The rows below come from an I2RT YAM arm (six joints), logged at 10 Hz.
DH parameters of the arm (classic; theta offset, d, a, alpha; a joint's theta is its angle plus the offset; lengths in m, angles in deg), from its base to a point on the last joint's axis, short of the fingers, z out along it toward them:
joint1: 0 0.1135 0.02 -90
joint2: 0 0 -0.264 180
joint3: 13.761 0 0.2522 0
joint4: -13.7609 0 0.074 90
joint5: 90 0 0 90
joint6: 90 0.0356 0 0
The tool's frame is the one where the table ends.
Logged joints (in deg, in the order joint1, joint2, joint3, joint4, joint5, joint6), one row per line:
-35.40, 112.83, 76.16, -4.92, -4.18, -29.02
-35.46, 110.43, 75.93, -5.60, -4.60, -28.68
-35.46, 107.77, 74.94, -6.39, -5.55, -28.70
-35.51, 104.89, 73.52, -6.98, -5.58, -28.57
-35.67, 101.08, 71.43, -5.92, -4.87, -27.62
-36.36, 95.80, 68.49, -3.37, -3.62, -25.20
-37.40, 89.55, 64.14, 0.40, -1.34, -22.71
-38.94, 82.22, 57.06, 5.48, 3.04, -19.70
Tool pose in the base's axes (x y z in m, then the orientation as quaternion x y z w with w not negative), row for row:
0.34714, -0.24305, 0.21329, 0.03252, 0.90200, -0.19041, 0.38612
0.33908, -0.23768, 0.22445, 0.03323, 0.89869, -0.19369, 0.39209
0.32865, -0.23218, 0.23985, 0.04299, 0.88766, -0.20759, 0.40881
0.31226, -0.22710, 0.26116, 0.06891, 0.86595, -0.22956, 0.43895
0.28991, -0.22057, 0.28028, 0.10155, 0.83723, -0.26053, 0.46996
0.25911, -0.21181, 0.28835, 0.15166, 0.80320, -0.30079, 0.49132
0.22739, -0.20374, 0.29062, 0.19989, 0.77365, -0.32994, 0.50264
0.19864, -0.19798, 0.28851, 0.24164, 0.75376, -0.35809, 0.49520
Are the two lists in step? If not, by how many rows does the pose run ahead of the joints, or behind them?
The pose runs 2 rows ahead of the joints: the pose in row i belongs to the joints in row i + 2.
